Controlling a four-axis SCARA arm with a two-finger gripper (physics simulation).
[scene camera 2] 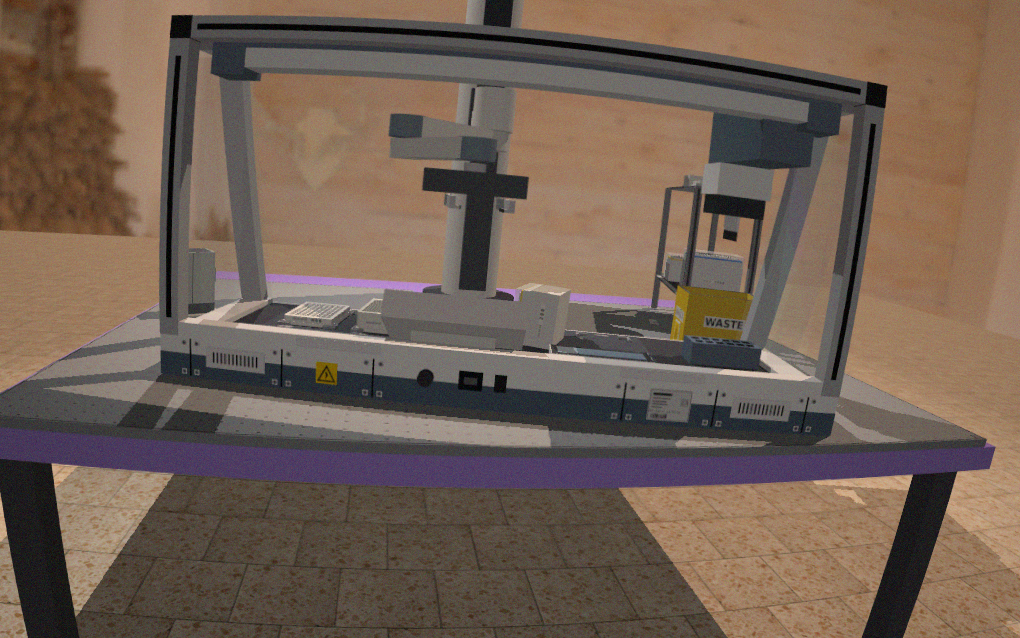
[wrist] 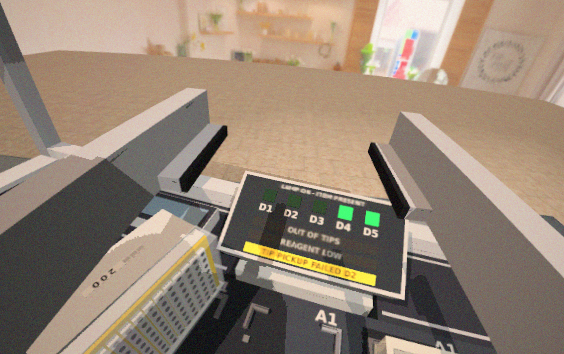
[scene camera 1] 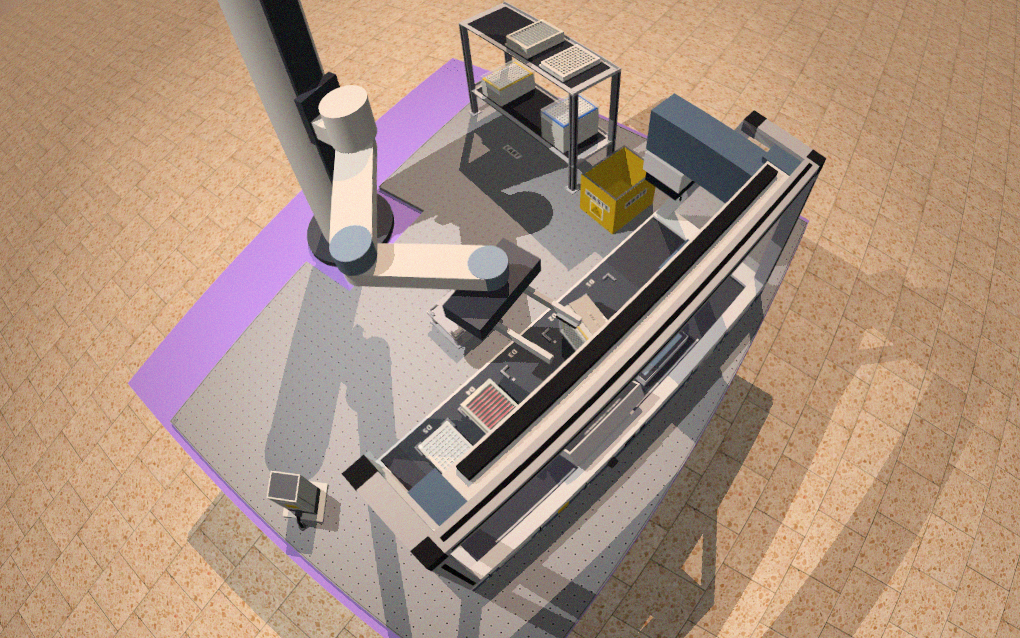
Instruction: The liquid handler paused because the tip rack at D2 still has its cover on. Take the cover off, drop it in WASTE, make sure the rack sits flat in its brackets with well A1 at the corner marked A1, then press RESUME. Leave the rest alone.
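Frame: origin at the arm's base, x left, y ahead, z down, level; millimetres.
Seen in the pictures: gripper, between the fingertips: (scene camera 2: 482, 204) (wrist: 300, 121) (scene camera 1: 566, 340).
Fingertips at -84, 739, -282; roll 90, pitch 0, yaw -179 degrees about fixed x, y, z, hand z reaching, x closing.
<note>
Pixels of each thing's top centre, then the offset from my fingertips to it, as dx, dy, dz. "pt": a spot on its surface instead.
- yellow WASTE bin, centre of its top: (scene camera 2: 720, 293) (scene camera 1: 620, 171) +526, -174, +134
- status screen, a spot on its surface: (wrist: 315, 235) pt -35, +74, +154
- red-striped plate, centre of its top: (scene camera 2: 389, 307) (scene camera 1: 496, 411) -132, -78, +186
- white plate, centre of its top: (scene camera 2: 318, 310) (scene camera 1: 452, 453) -254, -100, +202
- pale object, centre of its top: (scene camera 1: 464, 303) +44, -298, +213
The tip rack (scene camera 1: 590, 312) (scene camera 2: 543, 315) (wrist: 165, 300) is tipped on its side near D2, its beige body marked 200 and its perforated face with a yellow edge turned sideways. I cannot tell whether a clear cover lies over that face. My gripper (scene camera 1: 558, 337) (scene camera 2: 479, 203) (wrist: 300, 121) is open, its fingers wide apart with nothing between them, above the deck beside the rack. The left finger hides part of the rack in the wrist view. The yellow WASTE bin (scene camera 1: 631, 206) (scene camera 2: 699, 308) stands beyond the deck's D1 end. The status screen (wrist: 315, 235) reads TIP PICKUP FAILED D2. RESUME cannot be made out.
A red-striped plate (scene camera 1: 488, 406) is at D4 and a white plate (scene camera 1: 445, 445) at D5. A long overhead beam (scene camera 1: 601, 336) crosses the deck. The blue pipetting head (scene camera 1: 699, 139) (scene camera 2: 759, 139) hangs at the D1 end. A pale object (scene camera 1: 445, 319) lies partly hidden behind my gripper.
</note>
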